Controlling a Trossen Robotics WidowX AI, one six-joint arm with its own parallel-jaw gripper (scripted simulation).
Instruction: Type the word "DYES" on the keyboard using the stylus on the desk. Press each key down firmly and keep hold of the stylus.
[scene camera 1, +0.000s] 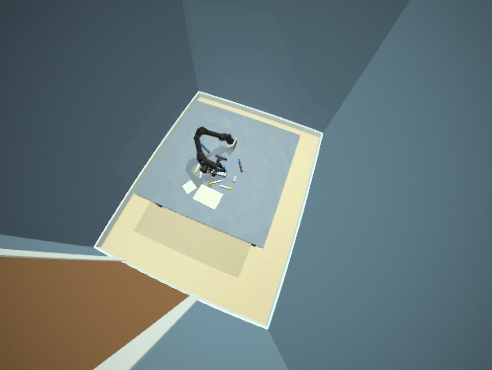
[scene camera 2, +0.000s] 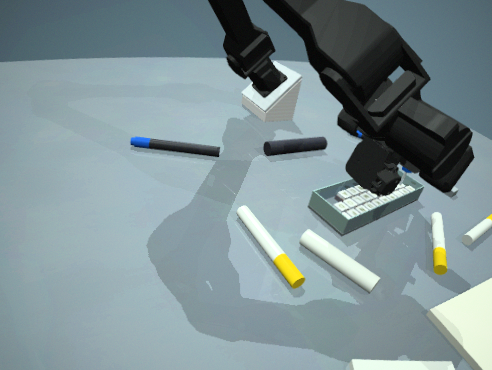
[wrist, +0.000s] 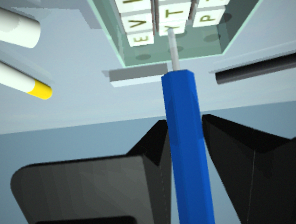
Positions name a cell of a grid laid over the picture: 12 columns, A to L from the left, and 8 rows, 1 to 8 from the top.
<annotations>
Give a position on a blue-capped dark pen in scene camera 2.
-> D4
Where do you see a yellow-capped marker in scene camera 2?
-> K6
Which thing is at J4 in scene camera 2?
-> My gripper.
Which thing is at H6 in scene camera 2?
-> A yellow-capped marker.
</annotations>
